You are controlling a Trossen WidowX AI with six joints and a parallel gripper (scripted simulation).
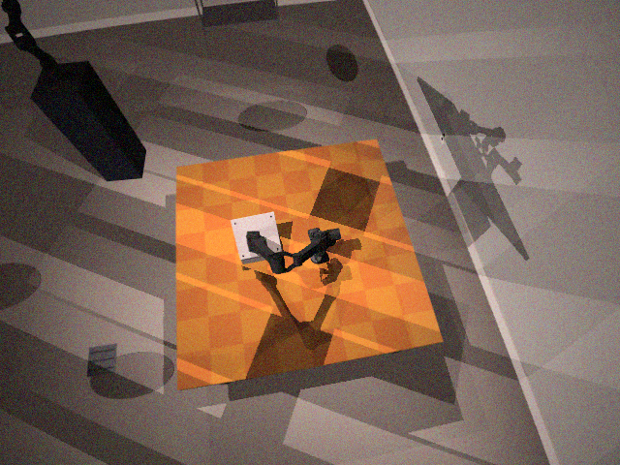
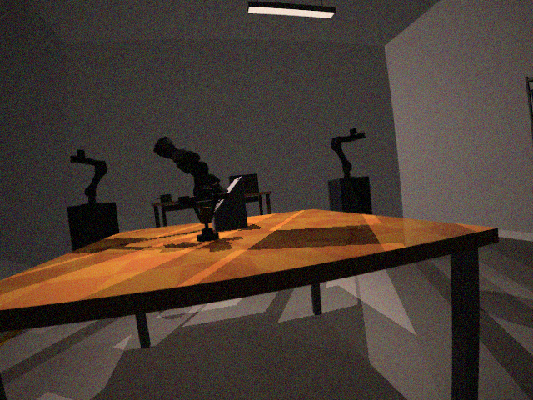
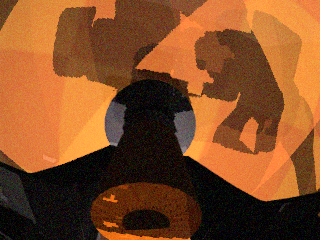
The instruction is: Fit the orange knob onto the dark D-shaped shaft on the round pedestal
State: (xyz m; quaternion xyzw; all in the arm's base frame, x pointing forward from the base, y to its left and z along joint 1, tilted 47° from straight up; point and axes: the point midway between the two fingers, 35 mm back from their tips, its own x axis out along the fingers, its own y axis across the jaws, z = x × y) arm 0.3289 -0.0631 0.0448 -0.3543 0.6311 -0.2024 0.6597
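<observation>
Right now my gripper tip is 20 mm below the orange knob. The rest, counted from my gripper tip: round dark pedestal (40 mm below).
</observation>
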